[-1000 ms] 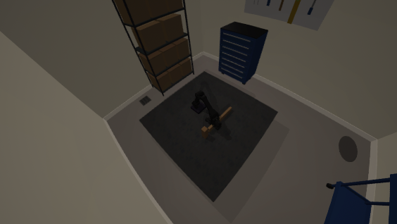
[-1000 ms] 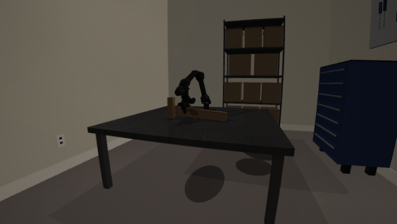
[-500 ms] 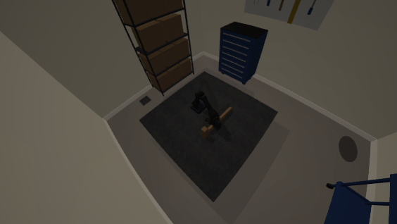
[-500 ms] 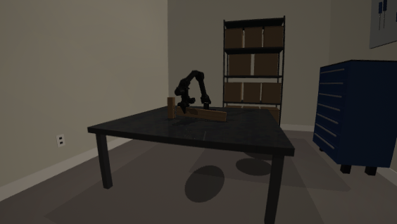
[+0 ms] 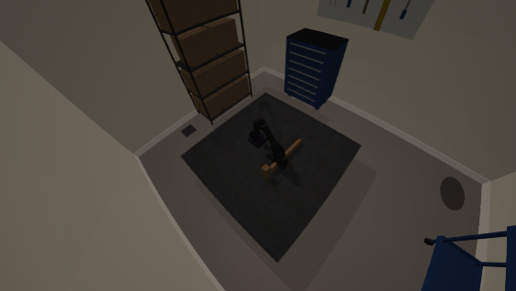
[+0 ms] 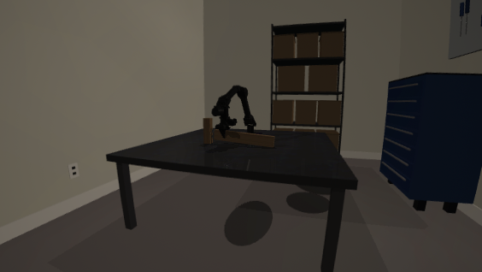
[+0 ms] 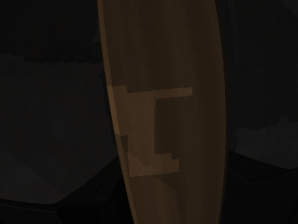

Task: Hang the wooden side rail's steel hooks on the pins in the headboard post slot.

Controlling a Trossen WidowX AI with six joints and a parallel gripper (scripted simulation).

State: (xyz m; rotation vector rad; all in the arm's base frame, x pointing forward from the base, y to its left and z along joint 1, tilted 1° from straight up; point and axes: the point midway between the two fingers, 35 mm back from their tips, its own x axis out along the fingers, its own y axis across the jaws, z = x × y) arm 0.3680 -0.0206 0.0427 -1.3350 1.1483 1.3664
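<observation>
My gripper tip is now 120 mm to the left of the headboard post, 40 mm below it and 20 mm short of it.
</observation>
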